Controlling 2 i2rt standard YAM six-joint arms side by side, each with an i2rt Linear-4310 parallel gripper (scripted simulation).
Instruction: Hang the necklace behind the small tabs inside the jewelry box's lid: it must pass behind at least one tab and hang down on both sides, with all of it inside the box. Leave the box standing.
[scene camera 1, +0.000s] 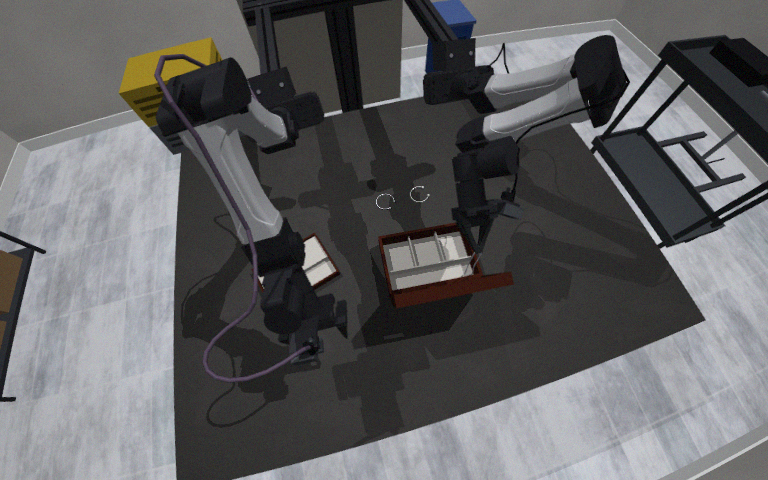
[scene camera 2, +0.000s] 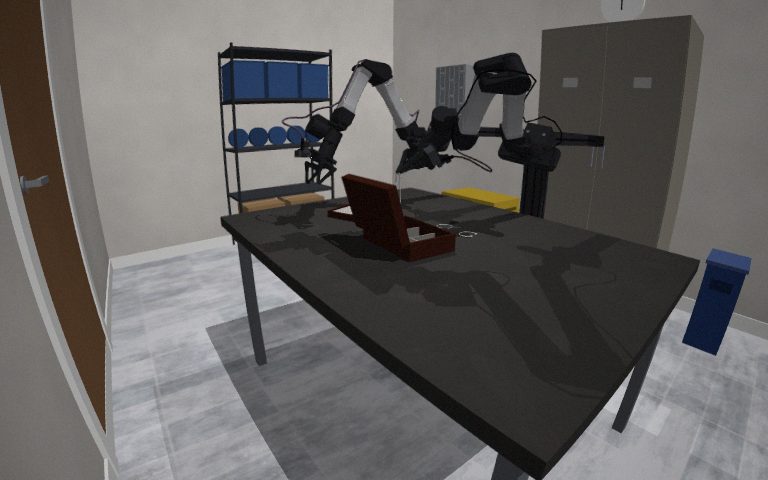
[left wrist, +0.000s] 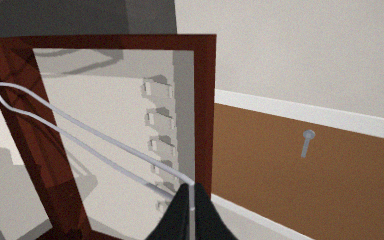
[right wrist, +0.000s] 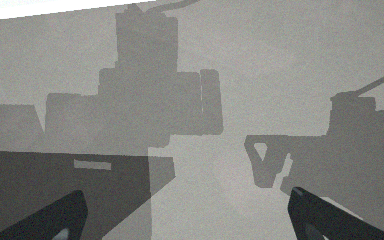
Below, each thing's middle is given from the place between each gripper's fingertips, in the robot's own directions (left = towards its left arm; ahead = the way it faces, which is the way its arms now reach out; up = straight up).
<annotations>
Now: the jewelry box (scene camera 1: 416, 272) 140 mm below my left hand (scene camera 1: 478, 252), 60 mm to the right of it and 50 mm behind it.
The jewelry box is 30 cm to the left of my right hand (scene camera 2: 312, 183), 14 cm behind it and 7 cm below it.
</annotations>
